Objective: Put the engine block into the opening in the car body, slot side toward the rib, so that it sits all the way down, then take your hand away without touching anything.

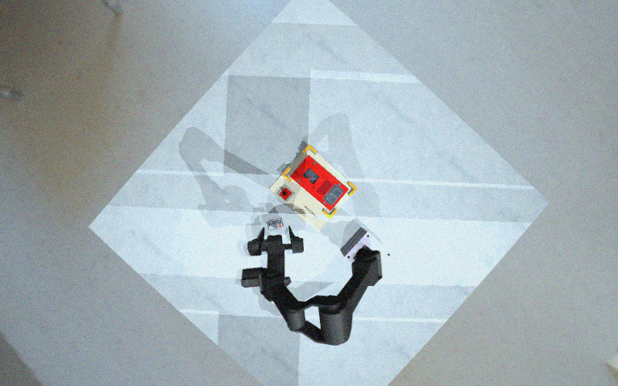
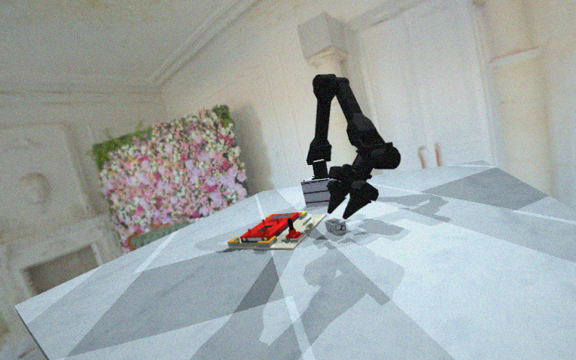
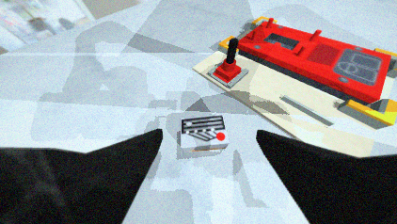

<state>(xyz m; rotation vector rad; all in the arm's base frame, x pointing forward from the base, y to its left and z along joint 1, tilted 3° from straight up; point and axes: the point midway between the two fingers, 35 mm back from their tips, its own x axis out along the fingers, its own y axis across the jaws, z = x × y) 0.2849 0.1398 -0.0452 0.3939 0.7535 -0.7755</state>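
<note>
My gripper tip is now 3 cm above the engine block, 1 cm to the left of it and 1 cm short of it.
</note>
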